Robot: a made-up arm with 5 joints.
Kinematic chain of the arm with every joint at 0, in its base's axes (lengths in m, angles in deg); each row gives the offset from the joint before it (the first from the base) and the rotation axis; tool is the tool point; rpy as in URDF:
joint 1: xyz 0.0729 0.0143 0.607 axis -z
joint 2: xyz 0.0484 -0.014 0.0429 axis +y
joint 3: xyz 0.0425 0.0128 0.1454 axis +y
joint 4: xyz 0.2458 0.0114 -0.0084 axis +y
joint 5: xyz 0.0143 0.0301 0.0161 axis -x
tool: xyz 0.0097 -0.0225 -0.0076 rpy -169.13 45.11 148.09
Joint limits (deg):
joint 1: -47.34..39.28
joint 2: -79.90..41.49
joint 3: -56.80..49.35
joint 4: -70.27..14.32
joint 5: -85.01..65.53
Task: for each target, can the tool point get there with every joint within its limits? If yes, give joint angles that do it. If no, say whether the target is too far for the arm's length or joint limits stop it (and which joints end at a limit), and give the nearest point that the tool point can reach.
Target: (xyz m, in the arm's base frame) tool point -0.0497 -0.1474 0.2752
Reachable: no: joint limits stop it (at a limit: joint 1, joint 2, joint 3, joint 4) | nearest point 0.2119 -0.0751 0.4602 | short by 0.328 m
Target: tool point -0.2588 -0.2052 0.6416
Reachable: no: joint limits stop it (at a limit: joint 2, joint 3, joint 5) | nearest point -0.1615 -0.1408 0.8558 | short by 0.244 m
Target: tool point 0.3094 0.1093 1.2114
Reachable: no: too far | nearest point 0.2547 0.0873 1.0509 | short by 0.171 m
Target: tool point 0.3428 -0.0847 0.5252
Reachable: yes | joints 25.80 29.41 32.96 -51.66 -41.06
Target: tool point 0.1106 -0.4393 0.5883
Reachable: no: joint limits stop it (at a limit: joint 1) | nearest point 0.3283 -0.1732 0.5883 | short by 0.344 m
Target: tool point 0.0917 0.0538 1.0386
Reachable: yes | joints -36.14 -42.26 -32.45 -52.31 -16.10
